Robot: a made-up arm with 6 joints.
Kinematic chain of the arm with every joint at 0, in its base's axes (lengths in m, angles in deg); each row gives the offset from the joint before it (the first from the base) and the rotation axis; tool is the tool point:
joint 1: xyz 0 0 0.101 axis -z
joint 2: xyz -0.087 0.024 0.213 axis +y
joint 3: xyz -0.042 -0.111 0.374 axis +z
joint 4: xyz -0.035 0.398 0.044 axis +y
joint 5: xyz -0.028 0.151 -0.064 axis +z
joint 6: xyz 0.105 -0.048 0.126 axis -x
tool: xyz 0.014 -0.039 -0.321
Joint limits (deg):
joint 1: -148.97..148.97
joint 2: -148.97..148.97
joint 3: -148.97..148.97
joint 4: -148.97..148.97
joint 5: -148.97..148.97
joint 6: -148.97..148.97
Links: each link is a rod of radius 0.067 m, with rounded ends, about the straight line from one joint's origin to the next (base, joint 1, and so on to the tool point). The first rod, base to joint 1, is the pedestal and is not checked.
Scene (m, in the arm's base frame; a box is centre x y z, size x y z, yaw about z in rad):
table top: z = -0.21
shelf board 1: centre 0.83 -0.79 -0.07 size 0.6 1.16 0.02 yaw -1
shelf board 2: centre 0.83 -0.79 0.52 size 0.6 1.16 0.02 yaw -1
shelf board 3: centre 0.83 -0.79 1.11 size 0.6 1.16 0.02 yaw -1
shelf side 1: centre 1.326 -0.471 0.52 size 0.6 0.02 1.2 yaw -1
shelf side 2: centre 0.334 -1.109 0.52 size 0.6 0.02 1.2 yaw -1
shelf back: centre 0.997 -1.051 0.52 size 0.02 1.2 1.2 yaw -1
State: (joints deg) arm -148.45 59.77 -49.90 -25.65 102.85 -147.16
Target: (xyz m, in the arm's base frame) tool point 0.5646 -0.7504 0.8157
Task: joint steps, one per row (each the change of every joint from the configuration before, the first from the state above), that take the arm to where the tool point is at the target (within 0.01 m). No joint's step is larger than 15 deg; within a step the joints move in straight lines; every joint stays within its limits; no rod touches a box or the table.
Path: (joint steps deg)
1: -0.09 -12.22 13.58 1.31 -3.59 -0.30
2: -0.08 -12.21 13.58 1.30 -3.60 -0.30
3: -0.09 -12.22 13.58 1.31 -3.59 -0.30
4: -0.09 -12.22 13.58 1.31 -3.59 -0.31
5: -0.08 -12.21 13.58 1.30 -3.59 -0.30
6: -0.09 -12.22 13.58 1.31 -3.60 -0.30

